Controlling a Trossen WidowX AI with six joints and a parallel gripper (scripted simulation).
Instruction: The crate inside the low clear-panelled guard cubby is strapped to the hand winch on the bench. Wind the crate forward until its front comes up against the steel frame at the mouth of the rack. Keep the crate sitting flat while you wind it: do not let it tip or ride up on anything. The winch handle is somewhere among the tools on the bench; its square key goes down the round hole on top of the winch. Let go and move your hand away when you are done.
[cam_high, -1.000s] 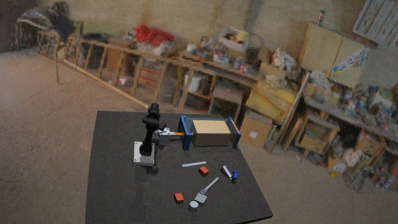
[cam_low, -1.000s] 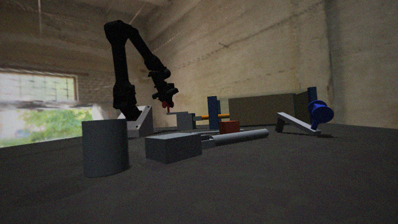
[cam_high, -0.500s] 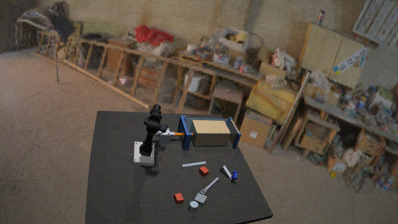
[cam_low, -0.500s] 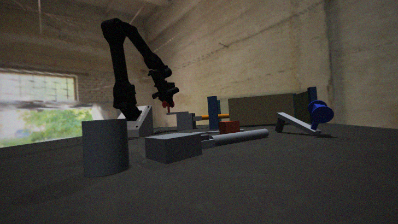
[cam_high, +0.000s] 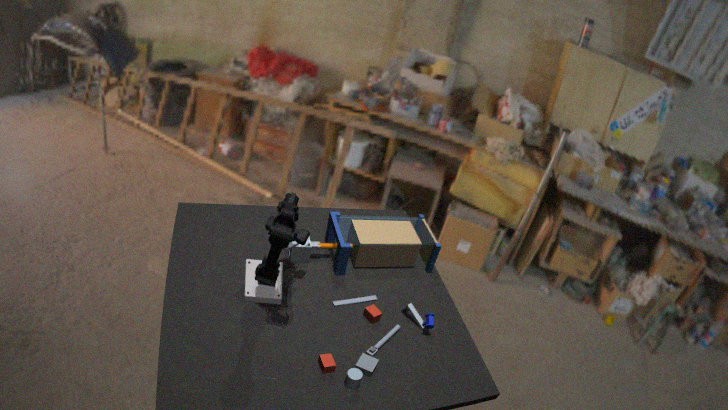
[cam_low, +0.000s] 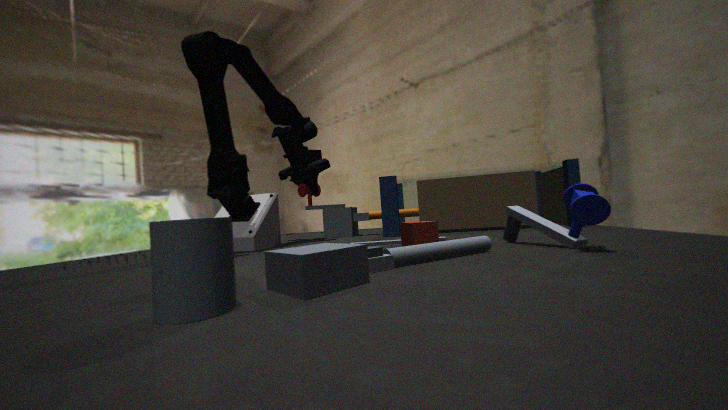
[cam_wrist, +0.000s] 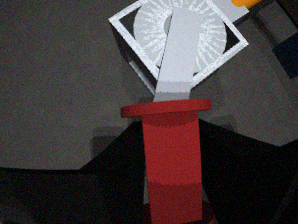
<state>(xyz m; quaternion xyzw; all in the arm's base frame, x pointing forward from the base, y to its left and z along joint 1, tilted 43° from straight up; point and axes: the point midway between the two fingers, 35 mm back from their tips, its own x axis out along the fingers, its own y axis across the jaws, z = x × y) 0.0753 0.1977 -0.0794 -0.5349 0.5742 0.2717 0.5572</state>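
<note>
The grey winch lies 100 mm below my gripper tip, 50 mm to the left of it and 40 mm ahead of it. The rest, counted from my gripper tip: red knob 20 mm to the right, 10 mm behind; grey bar 300 mm ahead, 210 mm to the right, 130 mm below; clear-panelled cubby 460 mm ahead, 120 mm to the left, 20 mm below.
</note>
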